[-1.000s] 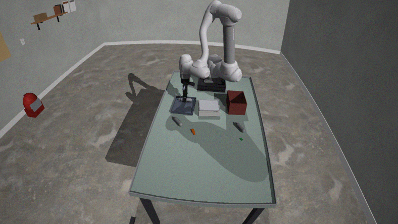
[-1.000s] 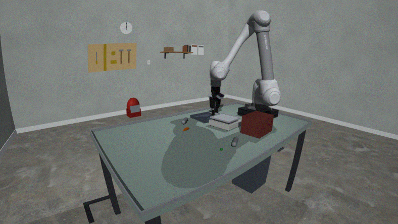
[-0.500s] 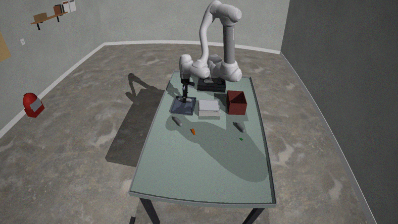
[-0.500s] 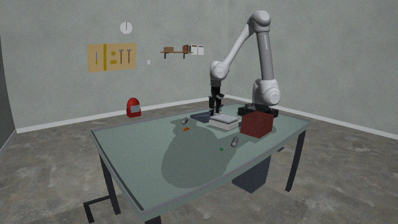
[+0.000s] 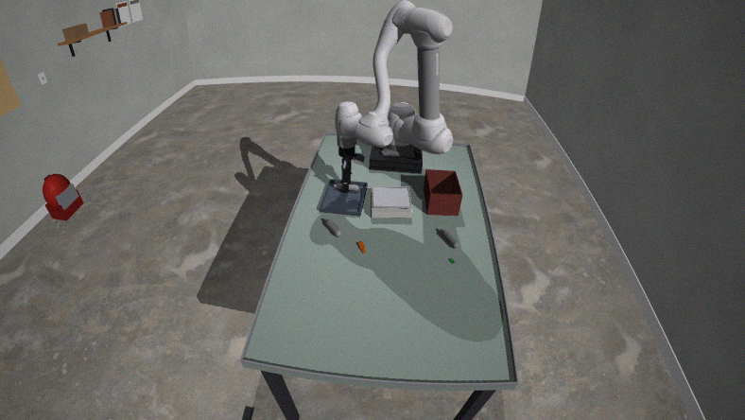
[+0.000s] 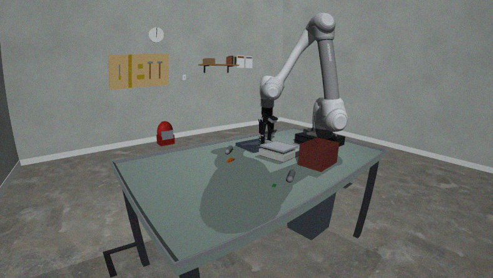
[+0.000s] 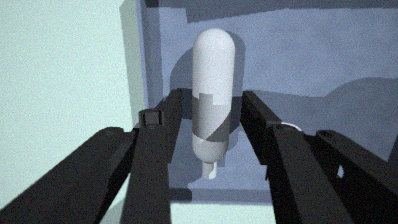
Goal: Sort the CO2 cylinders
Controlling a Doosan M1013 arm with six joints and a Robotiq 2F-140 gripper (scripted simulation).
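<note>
The white scale plate lies 110 mm ahead of my hand, 220 mm to the left of it and 10 mm above it. Round my hand: blue-grey tray: 70 mm ahead, 30 mm below; white scale: 100 mm ahead, 220 mm to the left; small orange piece: 400 mm ahead, 110 mm to the left, 40 mm below.
</note>
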